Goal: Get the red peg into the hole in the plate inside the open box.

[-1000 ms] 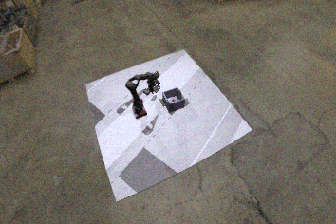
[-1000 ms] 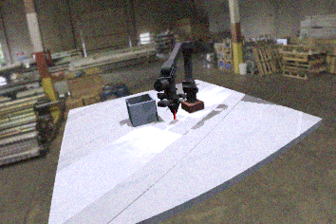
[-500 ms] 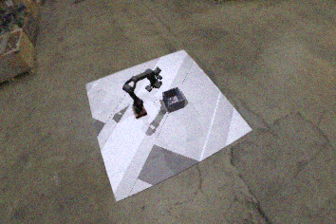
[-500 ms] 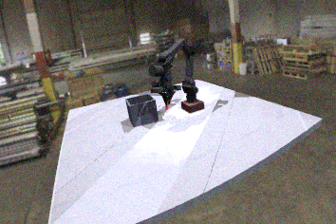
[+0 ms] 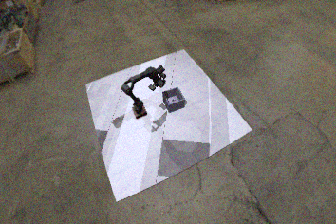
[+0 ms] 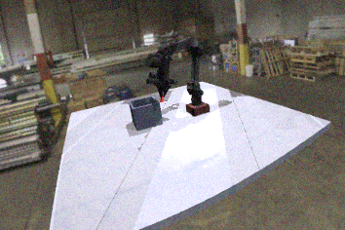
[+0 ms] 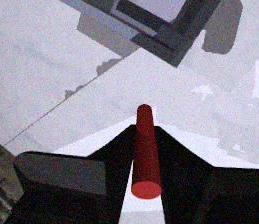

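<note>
Right now my gripper tip is 14 cm to the left of the pale plate, 13 cm above it and 6 cm short of it. Round my gripper tip: red peg 1 cm above.
</note>
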